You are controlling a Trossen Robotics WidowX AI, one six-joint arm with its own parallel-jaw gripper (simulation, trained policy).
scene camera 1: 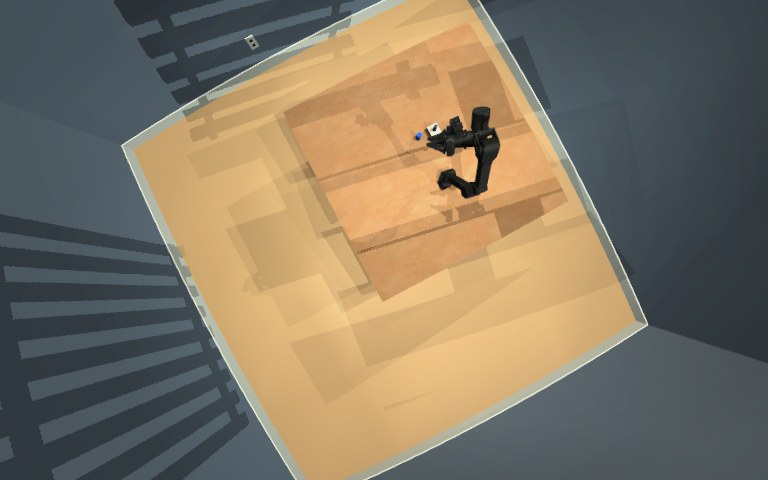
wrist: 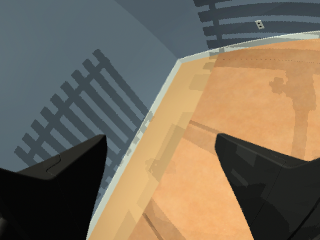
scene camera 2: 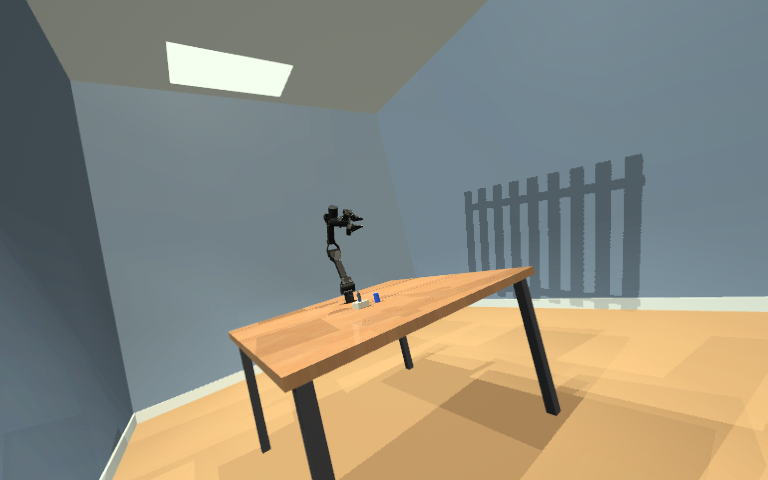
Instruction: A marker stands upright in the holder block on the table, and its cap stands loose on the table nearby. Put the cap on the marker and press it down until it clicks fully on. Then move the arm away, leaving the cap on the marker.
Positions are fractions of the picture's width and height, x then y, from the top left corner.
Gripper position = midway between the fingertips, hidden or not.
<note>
In view: the gripper (scene camera 1: 0.56,0.29).
The gripper also shows in the wrist view (wrist: 0.51,0.59).
</note>
